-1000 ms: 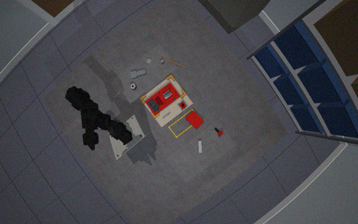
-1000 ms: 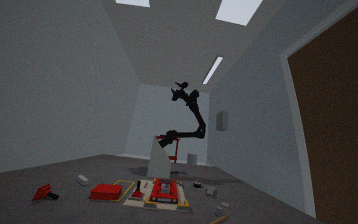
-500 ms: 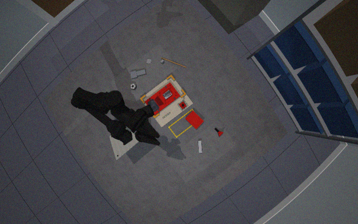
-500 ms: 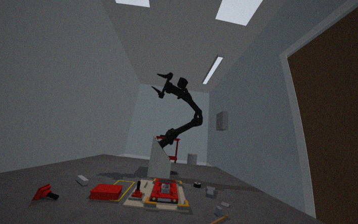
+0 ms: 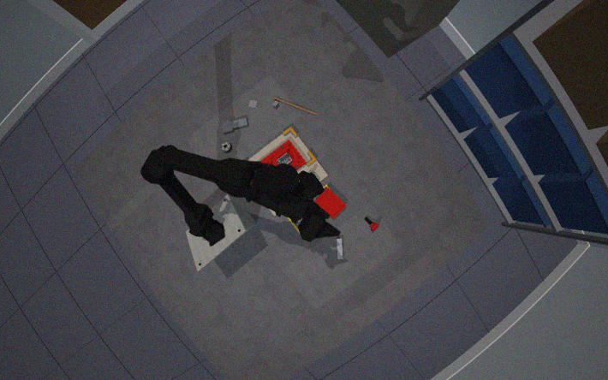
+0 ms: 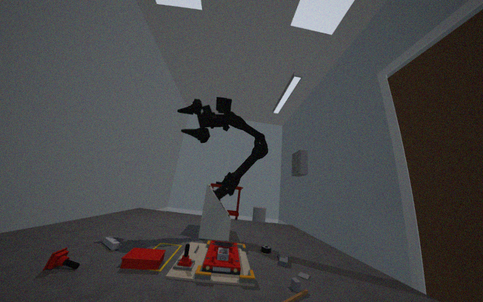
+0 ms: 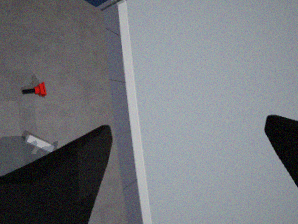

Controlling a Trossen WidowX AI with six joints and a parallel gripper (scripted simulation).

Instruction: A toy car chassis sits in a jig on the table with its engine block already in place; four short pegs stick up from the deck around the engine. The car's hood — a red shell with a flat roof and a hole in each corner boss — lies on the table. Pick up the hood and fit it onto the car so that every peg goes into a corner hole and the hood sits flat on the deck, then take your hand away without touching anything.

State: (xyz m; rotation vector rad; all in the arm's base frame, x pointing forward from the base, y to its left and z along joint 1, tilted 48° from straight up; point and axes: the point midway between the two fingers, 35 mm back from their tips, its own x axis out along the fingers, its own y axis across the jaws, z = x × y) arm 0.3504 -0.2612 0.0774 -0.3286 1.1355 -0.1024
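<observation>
Now: gripper tip 46 cm above the red hood, 4 cm short of it and 2 cm to the right of it. The rest, counted from my gripper tip: wooden stick: 47 cm below, 39 cm to the left, 13 cm ahead; engine block: 45 cm below, 24 cm to the left, 1 cm behind.
</observation>
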